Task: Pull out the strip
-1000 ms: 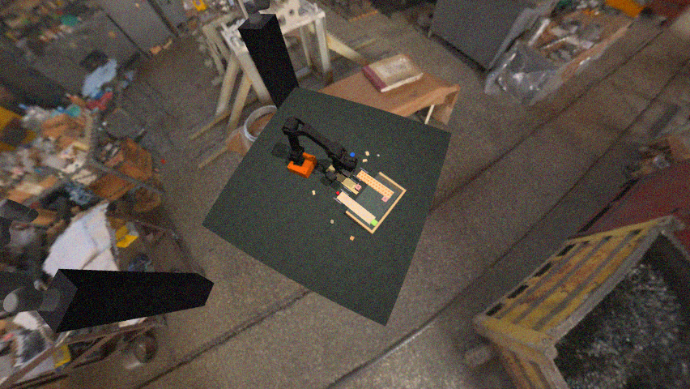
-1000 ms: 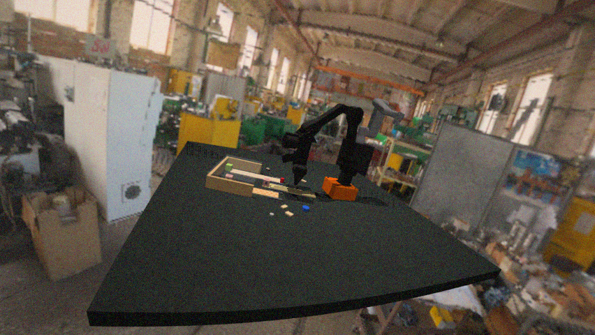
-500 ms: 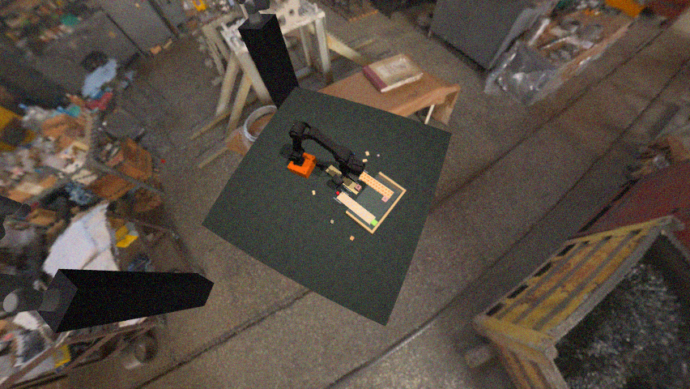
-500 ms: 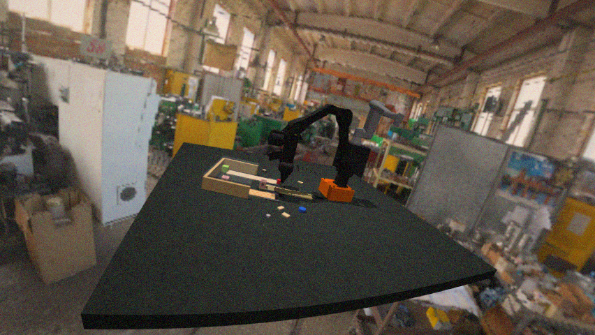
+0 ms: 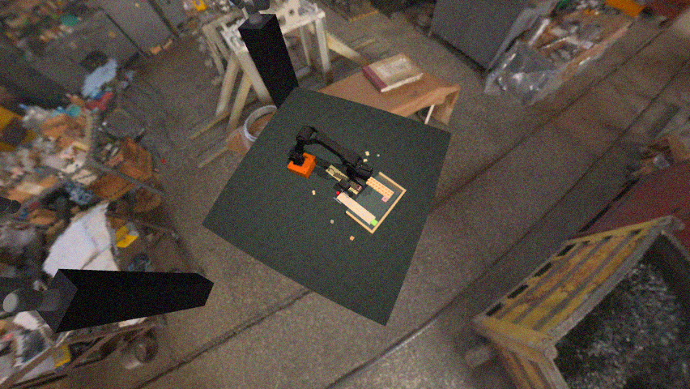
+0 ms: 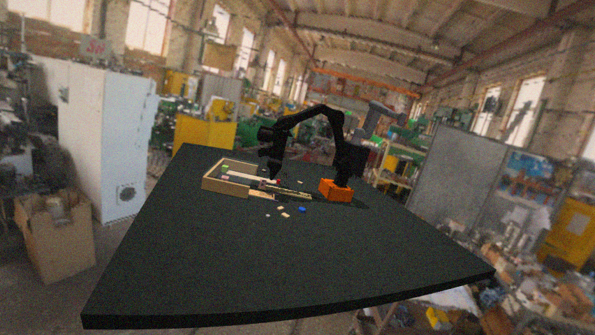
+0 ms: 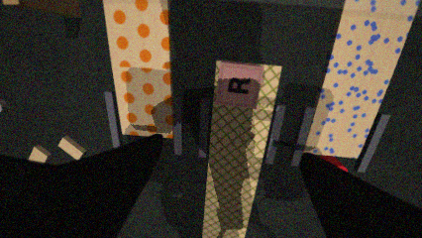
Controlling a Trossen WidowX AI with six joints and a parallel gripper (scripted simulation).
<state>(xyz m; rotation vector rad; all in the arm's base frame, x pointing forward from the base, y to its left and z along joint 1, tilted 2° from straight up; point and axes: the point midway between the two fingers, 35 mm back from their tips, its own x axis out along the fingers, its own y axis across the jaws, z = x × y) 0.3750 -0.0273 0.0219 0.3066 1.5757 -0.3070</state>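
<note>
My gripper tip is 80 mm past the hatched strip, 60 mm above it and 20 mm to the right of it. The rest, counted from my gripper tip: blue disc (200 mm to the left, 80 mm behind, 60 mm below); then red piece (80 mm to the right, 70 mm behind, 50 mm below).
</note>
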